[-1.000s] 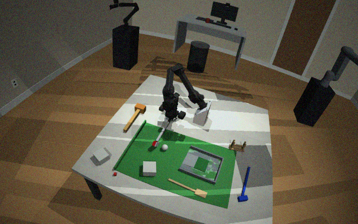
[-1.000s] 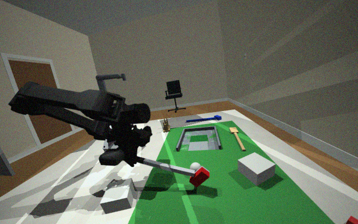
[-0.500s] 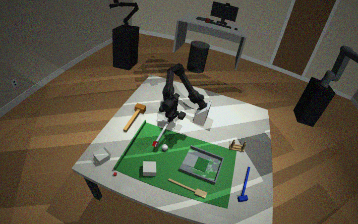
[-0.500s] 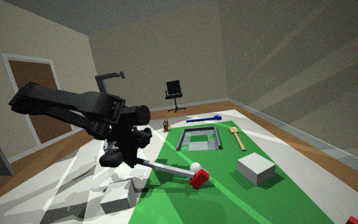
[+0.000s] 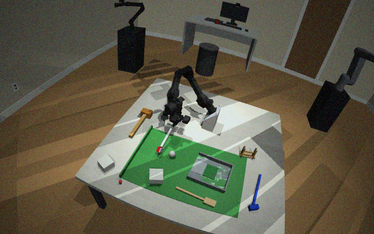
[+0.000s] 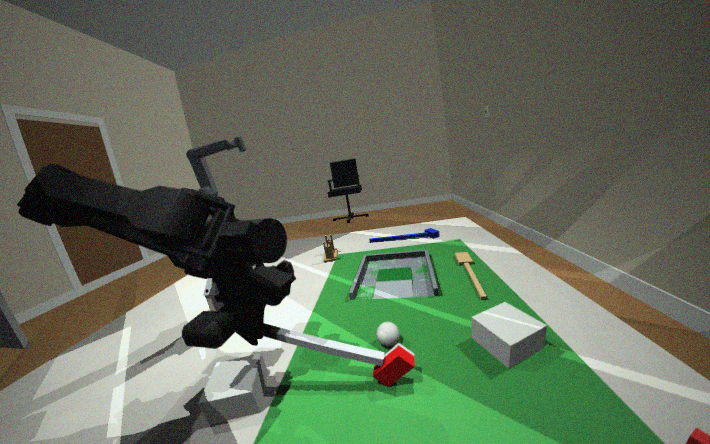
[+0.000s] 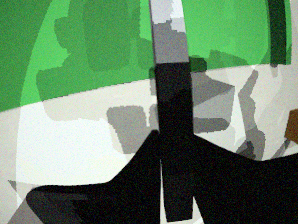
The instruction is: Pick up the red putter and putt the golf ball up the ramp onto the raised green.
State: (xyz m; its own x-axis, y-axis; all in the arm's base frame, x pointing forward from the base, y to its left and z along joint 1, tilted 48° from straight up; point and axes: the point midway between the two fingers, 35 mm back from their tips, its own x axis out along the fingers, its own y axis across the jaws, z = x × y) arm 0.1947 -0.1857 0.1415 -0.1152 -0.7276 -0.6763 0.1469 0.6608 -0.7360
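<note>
Right now my gripper tip is 120 mm short of the red putter and 10 mm to the left of it. From my gripper tip the other things lie so: green mat (280 mm ahead, 180 mm to the left, 70 mm below); then white golf ball (220 mm ahead, 50 mm to the left, 50 mm below); then wooden stand (30 mm ahead, 560 mm to the left, 40 mm below).
</note>
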